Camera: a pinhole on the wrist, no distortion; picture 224 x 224 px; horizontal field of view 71.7 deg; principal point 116.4 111.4 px. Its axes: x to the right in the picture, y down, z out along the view. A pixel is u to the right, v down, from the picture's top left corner.
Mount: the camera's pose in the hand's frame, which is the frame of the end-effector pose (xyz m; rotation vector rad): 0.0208 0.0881 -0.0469 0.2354 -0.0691 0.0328
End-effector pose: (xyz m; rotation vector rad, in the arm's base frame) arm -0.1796 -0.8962 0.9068 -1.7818 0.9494 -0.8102
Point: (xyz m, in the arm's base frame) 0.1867 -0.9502 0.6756
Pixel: 201.1 166.9
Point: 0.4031 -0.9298 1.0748
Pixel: 216.2 28.2
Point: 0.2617 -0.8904 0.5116
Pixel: 174.3 200.7
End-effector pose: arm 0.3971 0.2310 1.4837 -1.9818 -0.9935 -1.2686
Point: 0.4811 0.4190 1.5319
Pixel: 189.9 60.6
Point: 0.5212 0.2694 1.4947
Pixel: 167.9 138.2
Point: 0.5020 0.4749 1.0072
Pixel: 14.5 119.5
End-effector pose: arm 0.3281 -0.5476 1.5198 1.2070 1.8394 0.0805
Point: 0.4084 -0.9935 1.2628
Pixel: 62.9 30.9
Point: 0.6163 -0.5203 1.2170
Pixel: 190.7 138.4
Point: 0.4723 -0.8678 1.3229
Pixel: 71.2 60.6
